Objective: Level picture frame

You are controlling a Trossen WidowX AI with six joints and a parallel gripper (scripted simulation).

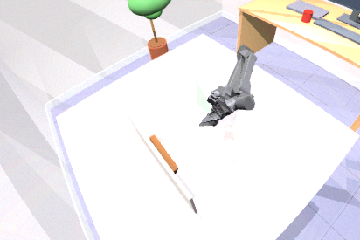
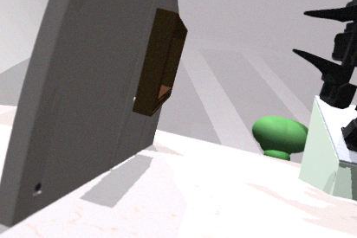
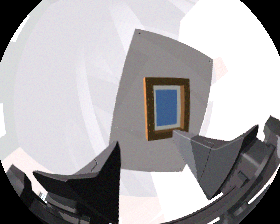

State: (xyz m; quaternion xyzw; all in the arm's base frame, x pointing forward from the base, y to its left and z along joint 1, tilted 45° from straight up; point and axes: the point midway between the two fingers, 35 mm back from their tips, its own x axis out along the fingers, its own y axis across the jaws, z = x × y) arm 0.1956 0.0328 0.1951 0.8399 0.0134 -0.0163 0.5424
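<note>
Now: the brown picture frame 19 cm ahead of my gripper tip, 1 cm to the right of it and 9 cm below it. The rest, counted from my gripper tip: wall panel (20 cm ahead, 9 cm below).
</note>
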